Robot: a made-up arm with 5 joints.
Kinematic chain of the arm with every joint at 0, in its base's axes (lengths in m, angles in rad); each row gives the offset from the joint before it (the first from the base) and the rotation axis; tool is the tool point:
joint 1: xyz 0 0 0.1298 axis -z
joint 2: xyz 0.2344 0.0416 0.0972 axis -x
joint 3: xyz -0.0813 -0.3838 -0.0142 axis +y
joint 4: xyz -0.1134 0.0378 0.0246 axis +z
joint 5: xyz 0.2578 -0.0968 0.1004 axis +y
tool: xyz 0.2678 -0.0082 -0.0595
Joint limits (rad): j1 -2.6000..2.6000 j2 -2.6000..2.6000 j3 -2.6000..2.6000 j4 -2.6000..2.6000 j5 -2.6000..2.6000
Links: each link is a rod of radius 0.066 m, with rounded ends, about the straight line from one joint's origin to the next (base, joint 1, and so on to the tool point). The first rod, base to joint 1, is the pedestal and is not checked.
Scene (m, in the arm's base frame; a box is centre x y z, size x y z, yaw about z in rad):
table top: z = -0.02
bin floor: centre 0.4 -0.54 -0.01 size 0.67 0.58 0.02 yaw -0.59
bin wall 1: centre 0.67 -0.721 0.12 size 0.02 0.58 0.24 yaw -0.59
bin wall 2: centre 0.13 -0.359 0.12 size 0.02 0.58 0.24 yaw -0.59
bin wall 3: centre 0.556 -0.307 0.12 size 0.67 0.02 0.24 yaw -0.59
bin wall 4: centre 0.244 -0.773 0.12 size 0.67 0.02 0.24 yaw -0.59
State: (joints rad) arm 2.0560 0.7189 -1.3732 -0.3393 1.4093
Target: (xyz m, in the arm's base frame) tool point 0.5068 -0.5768 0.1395
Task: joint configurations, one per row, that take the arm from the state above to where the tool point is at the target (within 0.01 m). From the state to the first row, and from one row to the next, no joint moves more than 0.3 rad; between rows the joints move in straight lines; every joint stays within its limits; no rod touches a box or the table.
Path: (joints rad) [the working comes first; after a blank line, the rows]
Joints at the target: 2.6000 2.6000 0.1990 -2.1282 -1.5403
Straight joint move there: clear.

1: 2.1104 0.9070 -1.2160 -0.5182 1.1143
2: 2.1648 1.0951 -1.0588 -0.6971 0.8194
3: 2.2192 1.2832 -0.9016 -0.8760 0.5244
4: 2.2736 1.4713 -0.7443 -1.0549 0.2295
5: 2.3280 1.6594 -0.5871 -1.2338 -0.0655
6: 2.3824 1.8476 -0.4299 -1.4127 -0.3604
7: 2.4368 2.0357 -0.2727 -1.5916 -0.6554
8: 2.4912 2.2238 -0.1155 -1.7704 -0.9503
9: 2.5456 2.4119 0.0417 -1.9493 -1.2453
10: 2.6000 2.6000 0.1990 -2.1282 -1.5403

